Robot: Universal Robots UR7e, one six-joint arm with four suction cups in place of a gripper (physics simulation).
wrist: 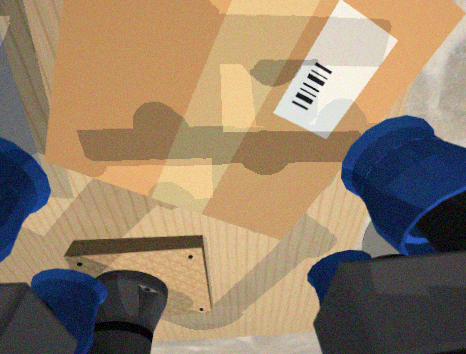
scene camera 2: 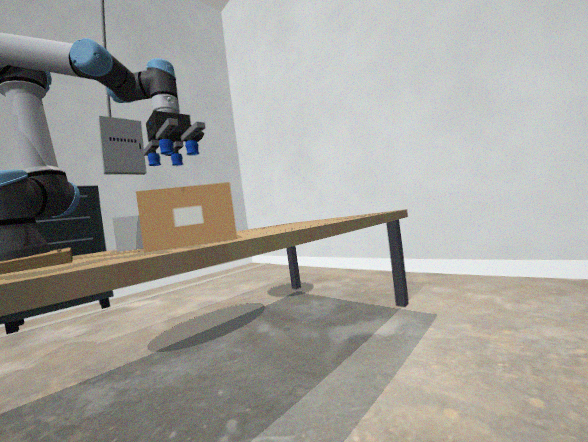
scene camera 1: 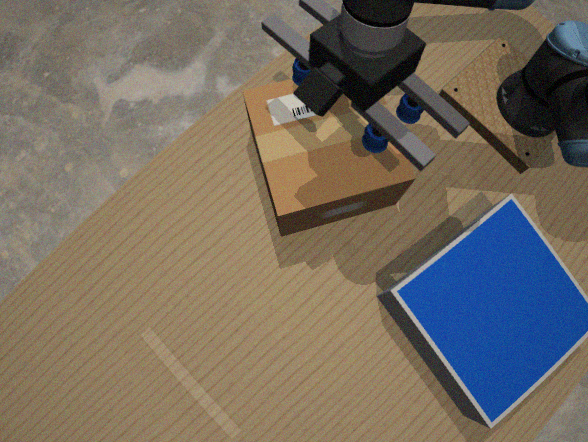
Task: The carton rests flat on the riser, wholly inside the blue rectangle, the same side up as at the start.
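Observation:
The brown carton (scene camera 1: 295,195) (scene camera 2: 215,222) (wrist: 115,65) lies flat on the table, its tape strip and barcode label facing up. My suction gripper (scene camera 1: 355,102) (scene camera 2: 172,153) (wrist: 210,230) hangs above the carton with a clear gap, its blue cups pointing down and holding nothing. In scene camera 1 its block and bars hide part of the carton's top. The riser (scene camera 1: 426,350) stands apart from the carton, at the lower right in scene camera 1, with the blue rectangle (scene camera 1: 490,310) on top inside a pale border. A grey part of the riser (wrist: 10,105) shows at the wrist view's left edge.
The arm's base plate (scene camera 1: 480,85) (wrist: 175,270) lies on the wooden table (scene camera 1: 150,260) (scene camera 2: 310,232) beside the carton. The table's edge runs close past the carton's far corner. A grey wall box (scene camera 2: 122,160) and a dark cabinet (scene camera 2: 75,232) stand behind.

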